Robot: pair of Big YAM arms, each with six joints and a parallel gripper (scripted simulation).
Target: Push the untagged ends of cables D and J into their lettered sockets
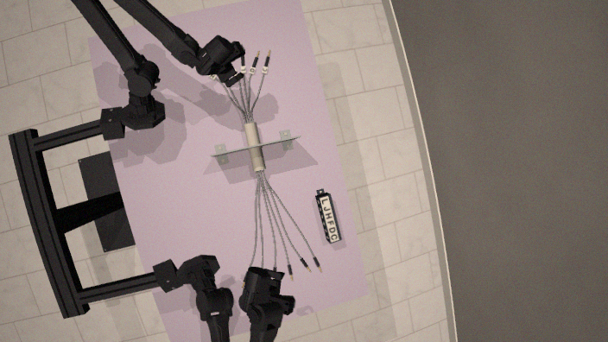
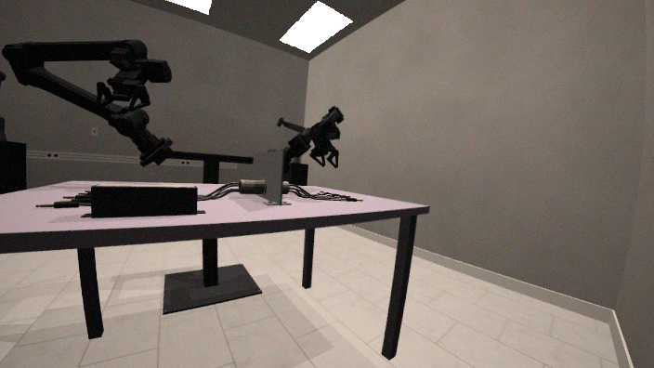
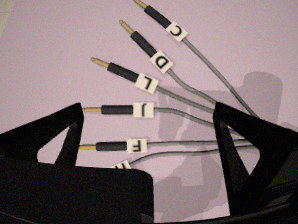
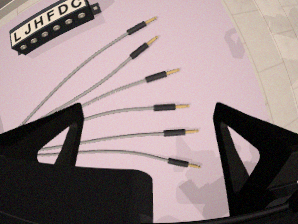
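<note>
The tagged plug lies 130 mm below my left hand, 50 mm to the left of it and 10 mm behind it. The rest, counted from my left hand: untagged cable plug: 820 mm to the right, 170 mm behind, 130 mm below.
</note>
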